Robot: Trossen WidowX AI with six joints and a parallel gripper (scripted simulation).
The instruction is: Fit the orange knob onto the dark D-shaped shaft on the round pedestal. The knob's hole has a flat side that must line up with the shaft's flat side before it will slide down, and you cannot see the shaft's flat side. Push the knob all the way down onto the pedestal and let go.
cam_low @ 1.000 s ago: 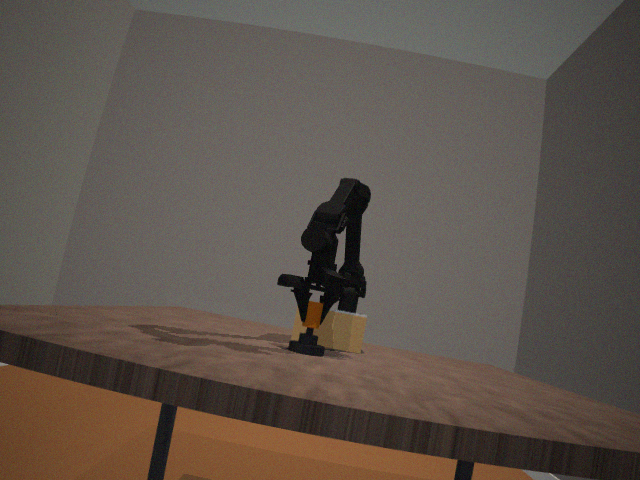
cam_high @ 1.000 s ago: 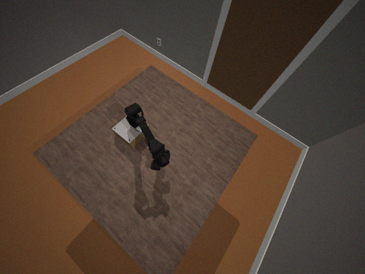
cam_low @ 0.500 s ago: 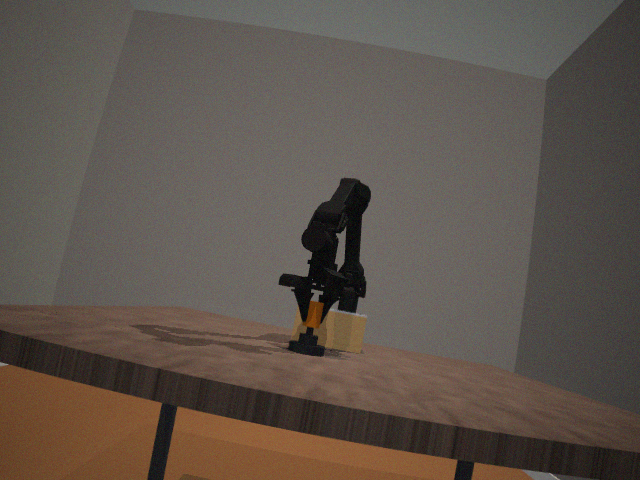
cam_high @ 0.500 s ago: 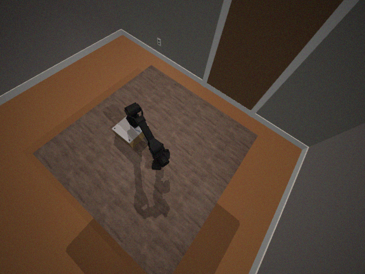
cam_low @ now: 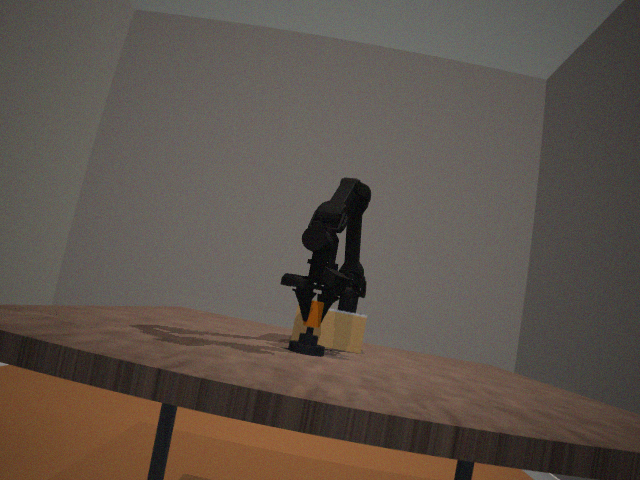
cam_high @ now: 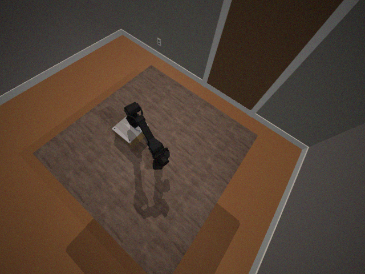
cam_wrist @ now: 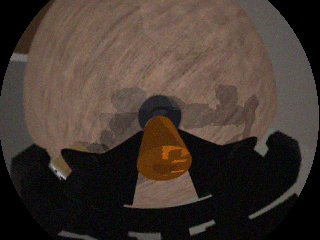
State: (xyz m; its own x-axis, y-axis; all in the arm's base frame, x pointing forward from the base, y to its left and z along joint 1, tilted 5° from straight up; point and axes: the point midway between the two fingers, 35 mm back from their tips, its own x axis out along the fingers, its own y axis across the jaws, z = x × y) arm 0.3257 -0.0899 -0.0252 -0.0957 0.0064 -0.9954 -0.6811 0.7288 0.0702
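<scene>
Right now my gripper tip is 20 mm below the orange knob. Also, from my gripper tip: pedestal 40 mm below.
</scene>
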